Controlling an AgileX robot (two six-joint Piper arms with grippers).
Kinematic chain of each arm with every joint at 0, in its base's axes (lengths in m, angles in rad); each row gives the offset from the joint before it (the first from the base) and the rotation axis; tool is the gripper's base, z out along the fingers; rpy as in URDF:
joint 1: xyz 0 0 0.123 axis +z
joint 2: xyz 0 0 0 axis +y
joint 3: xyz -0.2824 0 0.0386 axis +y
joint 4: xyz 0.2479 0 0.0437 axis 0.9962 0 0.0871
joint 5: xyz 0 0 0 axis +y
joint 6: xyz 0.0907 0 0.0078 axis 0.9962 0 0.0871
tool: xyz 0 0 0 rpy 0 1.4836 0
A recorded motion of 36 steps. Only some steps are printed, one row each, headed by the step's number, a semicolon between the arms.
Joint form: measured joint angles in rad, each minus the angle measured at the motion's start. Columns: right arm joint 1, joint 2, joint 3, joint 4, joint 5, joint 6; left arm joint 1, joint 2, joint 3, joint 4, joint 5, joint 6.
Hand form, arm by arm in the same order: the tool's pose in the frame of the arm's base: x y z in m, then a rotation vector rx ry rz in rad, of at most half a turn. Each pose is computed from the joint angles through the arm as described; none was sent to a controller.
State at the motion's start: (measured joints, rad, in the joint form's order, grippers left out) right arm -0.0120 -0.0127 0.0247 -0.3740 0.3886 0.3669; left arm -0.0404 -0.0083 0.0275 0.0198 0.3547 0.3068
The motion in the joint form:
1: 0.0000 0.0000 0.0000 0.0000 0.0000 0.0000; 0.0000 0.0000 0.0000 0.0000 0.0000 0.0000
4: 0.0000 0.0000 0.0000 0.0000 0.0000 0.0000; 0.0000 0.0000 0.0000 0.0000 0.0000 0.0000
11: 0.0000 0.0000 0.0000 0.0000 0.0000 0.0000; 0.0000 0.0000 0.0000 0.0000 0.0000 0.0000
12: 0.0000 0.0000 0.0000 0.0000 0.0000 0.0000; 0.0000 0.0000 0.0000 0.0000 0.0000 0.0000
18: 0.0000 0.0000 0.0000 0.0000 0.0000 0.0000; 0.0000 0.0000 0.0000 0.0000 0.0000 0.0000
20: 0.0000 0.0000 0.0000 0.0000 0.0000 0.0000; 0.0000 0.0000 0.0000 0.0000 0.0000 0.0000
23: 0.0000 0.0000 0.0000 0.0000 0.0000 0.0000; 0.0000 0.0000 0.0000 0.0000 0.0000 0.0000
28: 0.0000 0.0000 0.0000 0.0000 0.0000 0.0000; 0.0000 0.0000 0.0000 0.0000 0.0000 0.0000
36: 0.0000 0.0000 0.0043 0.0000 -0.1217 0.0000; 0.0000 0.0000 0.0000 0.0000 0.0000 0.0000
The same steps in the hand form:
1: 0.0518 -0.0133 0.1729 0.1246 1.8545 -0.1246; 0.0532 -0.0015 0.1723 0.3340 1.8322 0.2041
4: 0.0518 -0.0133 0.1729 0.1246 1.8545 -0.1246; 0.0532 -0.0015 0.1723 0.3340 1.8322 0.2041
11: 0.0518 -0.0133 0.1729 0.1246 1.8545 -0.1246; 0.0532 -0.0015 0.1723 0.3340 1.8322 0.2041
12: 0.0518 -0.0133 0.1729 0.1246 1.8545 -0.1246; 0.0532 -0.0015 0.1723 0.3340 1.8322 0.2041
18: 0.0518 -0.0133 0.1729 0.1246 1.8545 -0.1246; 0.0532 -0.0015 0.1723 0.3340 1.8322 0.2041
20: 0.0518 -0.0133 0.1729 0.1246 1.8545 -0.1246; 0.0532 -0.0015 0.1723 0.3340 1.8322 0.2041
23: 0.0518 -0.0133 0.1729 0.1246 1.8545 -0.1246; 0.0532 -0.0015 0.1723 0.3340 1.8322 0.2041
28: 0.0518 -0.0133 0.1729 0.1246 1.8545 -0.1246; 0.0532 -0.0015 0.1723 0.3340 1.8322 0.2041
36: 0.0548 -0.0095 0.1815 0.0854 1.7470 -0.0895; 0.0532 -0.0015 0.1723 0.3340 1.8322 0.2041

